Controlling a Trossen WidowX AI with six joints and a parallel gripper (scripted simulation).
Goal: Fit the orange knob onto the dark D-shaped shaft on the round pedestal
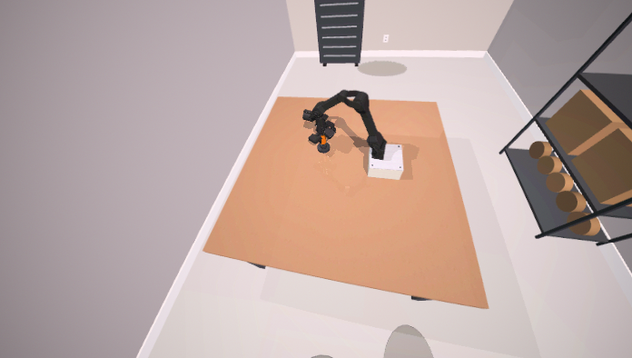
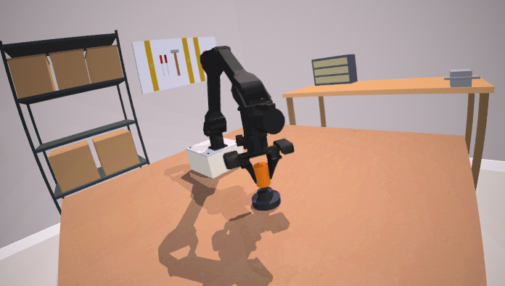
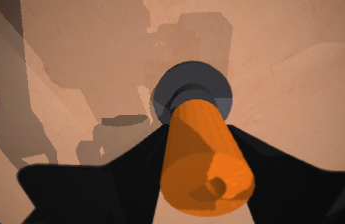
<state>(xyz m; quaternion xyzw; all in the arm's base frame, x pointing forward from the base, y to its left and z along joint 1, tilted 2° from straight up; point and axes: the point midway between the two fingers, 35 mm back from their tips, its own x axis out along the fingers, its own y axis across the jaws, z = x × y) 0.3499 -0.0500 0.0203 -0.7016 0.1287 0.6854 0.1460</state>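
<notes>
The orange knob lies 20 mm above my gripper tip. Also, from my gripper tip: dark round pedestal (40 mm below).
</notes>
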